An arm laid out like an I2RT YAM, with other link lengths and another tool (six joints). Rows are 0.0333 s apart.
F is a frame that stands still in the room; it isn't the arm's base.
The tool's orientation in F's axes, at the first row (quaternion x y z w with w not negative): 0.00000 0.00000 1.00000 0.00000
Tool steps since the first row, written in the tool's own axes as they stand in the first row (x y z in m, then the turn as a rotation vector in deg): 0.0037 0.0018 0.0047 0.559 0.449 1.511; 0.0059 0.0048 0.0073 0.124 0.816 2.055; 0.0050 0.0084 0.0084 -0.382 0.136 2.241; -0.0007 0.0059 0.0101 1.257 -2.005 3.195; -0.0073 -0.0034 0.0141 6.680 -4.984 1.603; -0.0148 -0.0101 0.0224 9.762 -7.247 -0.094; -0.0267 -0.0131 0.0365 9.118 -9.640 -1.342; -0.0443 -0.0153 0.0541 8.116 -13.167 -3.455; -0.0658 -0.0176 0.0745 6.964 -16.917 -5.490; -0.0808 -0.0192 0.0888 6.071 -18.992 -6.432; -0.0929 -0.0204 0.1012 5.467 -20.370 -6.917; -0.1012 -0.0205 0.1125 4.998 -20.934 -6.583
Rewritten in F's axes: -0.0037 -0.0018 0.0047 -0.559 -0.449 1.511; -0.0059 -0.0048 0.0073 -0.124 -0.816 2.055; -0.0050 -0.0084 0.0084 0.382 -0.136 2.241; 0.0007 -0.0059 0.0101 -1.257 2.005 3.195; 0.0073 0.0034 0.0141 -6.680 4.984 1.603; 0.0148 0.0101 0.0224 -9.762 7.247 -0.094; 0.0267 0.0131 0.0365 -9.118 9.640 -1.342; 0.0443 0.0153 0.0541 -8.116 13.167 -3.455; 0.0658 0.0176 0.0745 -6.964 16.917 -5.490; 0.0808 0.0192 0.0888 -6.071 18.992 -6.432; 0.0929 0.0204 0.1012 -5.467 20.370 -6.917; 0.1012 0.0205 0.1125 -4.998 20.934 -6.583
